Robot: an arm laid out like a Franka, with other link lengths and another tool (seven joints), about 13 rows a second.
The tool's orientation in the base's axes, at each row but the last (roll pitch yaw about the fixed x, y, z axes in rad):
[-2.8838, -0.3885, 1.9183]
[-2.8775, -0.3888, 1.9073]
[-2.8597, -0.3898, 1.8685]
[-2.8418, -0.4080, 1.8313]
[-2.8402, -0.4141, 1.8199]
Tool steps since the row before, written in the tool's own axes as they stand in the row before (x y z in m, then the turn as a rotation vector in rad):
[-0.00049, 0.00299, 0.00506, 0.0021, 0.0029, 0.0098]
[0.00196, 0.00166, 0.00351, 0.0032, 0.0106, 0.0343]
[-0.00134, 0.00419, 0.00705, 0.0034, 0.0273, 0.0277]
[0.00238, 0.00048, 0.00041, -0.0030, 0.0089, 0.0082]
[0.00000, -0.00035, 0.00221, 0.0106, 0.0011, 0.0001]
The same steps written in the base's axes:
[0.00093, 0.00213, -0.00542, -0.0017, 0.0056, -0.0087]
[-0.00043, 0.00331, -0.00279, -0.0043, 0.0161, -0.0320]
[0.00145, 0.00230, -0.00785, 0.0130, 0.0209, -0.0303]
[-0.00029, 0.00240, 0.00045, 0.0055, 0.0029, -0.0108]
[-0.00116, 0.00054, -0.00184, -0.0014, 0.0098, 0.0039]

